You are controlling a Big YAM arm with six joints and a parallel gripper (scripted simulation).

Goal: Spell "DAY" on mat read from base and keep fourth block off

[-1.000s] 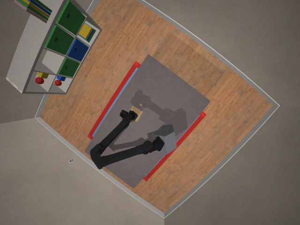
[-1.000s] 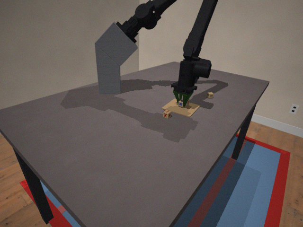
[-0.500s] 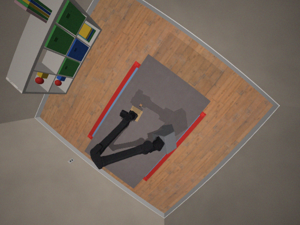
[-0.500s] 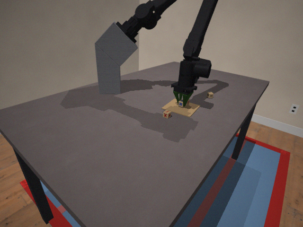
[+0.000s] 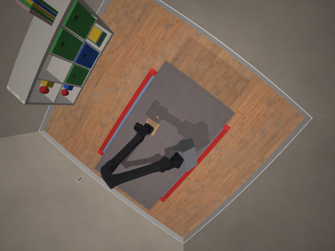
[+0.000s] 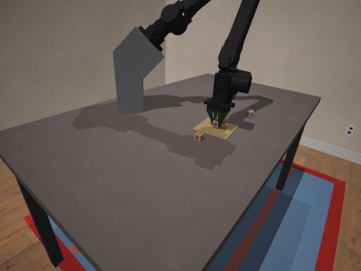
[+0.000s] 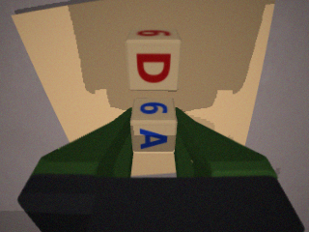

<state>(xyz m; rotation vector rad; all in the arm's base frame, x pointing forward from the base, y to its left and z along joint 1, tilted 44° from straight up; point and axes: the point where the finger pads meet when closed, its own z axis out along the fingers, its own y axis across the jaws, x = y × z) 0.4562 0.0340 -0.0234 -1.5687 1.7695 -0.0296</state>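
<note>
The tan mat lies 2 cm below my hand. Round my hand: wooden block: 1 cm ahead, 12 cm to the right, 1 cm below.
</note>
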